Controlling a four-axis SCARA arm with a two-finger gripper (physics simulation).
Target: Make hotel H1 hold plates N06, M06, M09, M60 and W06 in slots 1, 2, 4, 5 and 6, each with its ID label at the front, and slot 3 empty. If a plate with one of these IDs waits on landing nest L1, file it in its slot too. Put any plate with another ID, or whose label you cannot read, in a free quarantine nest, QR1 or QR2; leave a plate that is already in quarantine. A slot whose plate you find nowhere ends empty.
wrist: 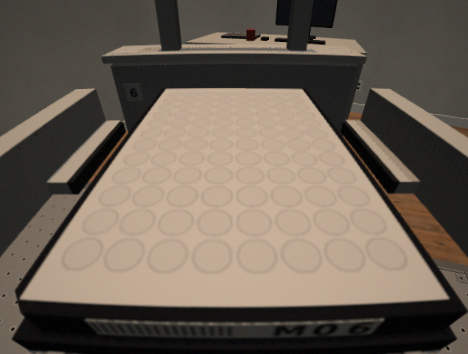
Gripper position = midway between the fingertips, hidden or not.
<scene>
In view: the gripper (233, 108) and a plate M06 (225, 213).
</scene>
